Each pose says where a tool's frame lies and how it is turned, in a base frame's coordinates. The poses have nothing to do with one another.
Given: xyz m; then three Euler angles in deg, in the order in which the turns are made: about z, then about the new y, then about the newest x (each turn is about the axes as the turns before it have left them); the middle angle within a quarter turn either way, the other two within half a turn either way.
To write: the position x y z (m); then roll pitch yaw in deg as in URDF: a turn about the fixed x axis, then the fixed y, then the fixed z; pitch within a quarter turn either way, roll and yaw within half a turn. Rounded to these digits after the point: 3 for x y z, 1 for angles.
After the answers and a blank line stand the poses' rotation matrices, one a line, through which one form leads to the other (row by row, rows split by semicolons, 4 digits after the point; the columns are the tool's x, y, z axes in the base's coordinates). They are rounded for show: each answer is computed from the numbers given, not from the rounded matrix.
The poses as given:
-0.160 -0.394 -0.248 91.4 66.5 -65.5
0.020 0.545 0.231 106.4 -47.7 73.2
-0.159 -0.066 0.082 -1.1 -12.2 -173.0
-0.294 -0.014 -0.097 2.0 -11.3 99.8
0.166 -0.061 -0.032 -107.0 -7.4 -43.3
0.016 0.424 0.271 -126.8 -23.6 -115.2
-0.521 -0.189 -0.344 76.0 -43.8 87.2
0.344 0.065 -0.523 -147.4 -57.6 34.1
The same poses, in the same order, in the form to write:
-0.160 -0.394 -0.248 -65.5 66.5 91.4
0.020 0.545 0.231 73.2 -47.7 106.4
-0.159 -0.066 0.082 -173.0 -12.2 -1.1
-0.294 -0.014 -0.097 99.8 -11.3 2.0
0.166 -0.061 -0.032 -43.3 -7.4 -107.0
0.016 0.424 0.271 -115.2 -23.6 -126.8
-0.521 -0.189 -0.344 87.2 -43.8 76.0
0.344 0.065 -0.523 34.1 -57.6 -147.4

-0.0097 -0.3942 -0.9190; 0.3986 -0.8444 0.3580; -0.9171 -0.3628 0.1654
-0.1900 -0.0774 0.9787; 0.6456 -0.7609 0.0652; 0.7396 0.6443 0.1945
0.9772 0.0067 0.2121; -0.0188 -0.9929 0.1178; 0.2113 -0.1191 -0.9701
0.9800 -0.1870 0.0677; 0.0342 -0.1768 -0.9836; 0.1959 0.9663 -0.1669
-0.2899 0.6701 0.6833; -0.9483 -0.2973 -0.1109; 0.1288 -0.6801 0.7217
-0.5489 -0.5579 0.6224; -0.7338 -0.0350 -0.6785; 0.4003 -0.8291 -0.3902
0.1746 -0.2146 0.9610; 0.7003 -0.6590 -0.2744; 0.6921 0.7209 0.0353
-0.4514 0.8449 0.2869; -0.2887 -0.4426 0.8490; 0.8443 0.3004 0.4437

